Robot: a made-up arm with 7 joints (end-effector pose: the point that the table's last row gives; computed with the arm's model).
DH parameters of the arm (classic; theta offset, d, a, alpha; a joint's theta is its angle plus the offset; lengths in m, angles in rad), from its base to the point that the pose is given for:
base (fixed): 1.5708 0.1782 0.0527 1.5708
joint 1: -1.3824 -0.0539 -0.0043 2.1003
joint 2: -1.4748 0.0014 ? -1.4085
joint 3: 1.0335 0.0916 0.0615 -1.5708
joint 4: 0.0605 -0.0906 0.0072 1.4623
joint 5: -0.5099 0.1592 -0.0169 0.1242
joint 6: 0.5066 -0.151 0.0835 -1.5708
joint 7: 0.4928 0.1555 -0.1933 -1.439
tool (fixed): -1.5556 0.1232 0 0
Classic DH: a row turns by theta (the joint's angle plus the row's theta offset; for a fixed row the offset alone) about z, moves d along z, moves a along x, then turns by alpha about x.
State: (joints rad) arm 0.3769 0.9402 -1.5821 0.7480 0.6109 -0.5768 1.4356
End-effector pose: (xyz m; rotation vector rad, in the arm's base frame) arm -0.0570 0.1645 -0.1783 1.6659 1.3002 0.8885
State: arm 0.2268 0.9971 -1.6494 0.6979 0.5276 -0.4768 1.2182
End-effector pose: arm 0.0113 0.0702 -0.1756 1.2257 1.2058 0.8644
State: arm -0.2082 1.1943 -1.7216 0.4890 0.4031 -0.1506 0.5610
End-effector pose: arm 0.1757 -0.0644 0.0519 -0.0791 0.7391 0.7939
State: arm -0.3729 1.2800 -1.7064 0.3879 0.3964 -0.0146 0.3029
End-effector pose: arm 0.1794 -0.0306 0.1698 -0.5898 0.4789 0.7585
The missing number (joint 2, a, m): 0.0304
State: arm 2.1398 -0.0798 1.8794 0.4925 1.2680 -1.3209 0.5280
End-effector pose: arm -0.1059 0.3013 0.2523 -1.8170 -0.5479 2.0541
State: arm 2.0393 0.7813 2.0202 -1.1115 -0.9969 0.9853 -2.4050
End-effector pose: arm 0.2428 0.1984 -0.0835 -0.3486 1.9002 1.1787
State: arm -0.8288 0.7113 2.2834 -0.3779 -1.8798 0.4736 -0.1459
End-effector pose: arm 0.0561 -0.0496 0.3838 -0.5252 -0.6555 -0.7082
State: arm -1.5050 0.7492 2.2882 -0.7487 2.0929 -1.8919 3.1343
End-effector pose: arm 0.1029 0.0063 0.5067 0.6478 -1.3692 2.4959
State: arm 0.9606 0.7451 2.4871 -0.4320 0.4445 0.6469 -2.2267
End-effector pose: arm -0.2617 -0.0428 0.0771 -0.8566 -2.5491 0.4922
